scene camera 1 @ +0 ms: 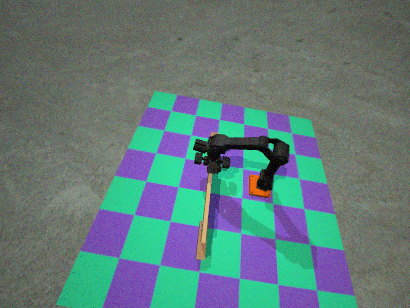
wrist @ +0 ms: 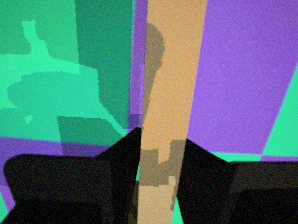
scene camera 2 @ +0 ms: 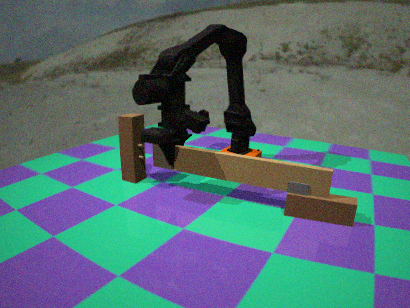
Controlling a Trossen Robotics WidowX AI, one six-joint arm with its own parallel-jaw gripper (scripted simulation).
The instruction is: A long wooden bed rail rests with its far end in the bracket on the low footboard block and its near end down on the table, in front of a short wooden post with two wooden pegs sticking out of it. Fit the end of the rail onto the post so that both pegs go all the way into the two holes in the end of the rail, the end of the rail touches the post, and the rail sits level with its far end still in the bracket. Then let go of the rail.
Labels:
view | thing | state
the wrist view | my gripper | -
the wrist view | wooden bed rail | -
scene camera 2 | my gripper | -
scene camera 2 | wooden bed rail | -
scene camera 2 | footboard block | -

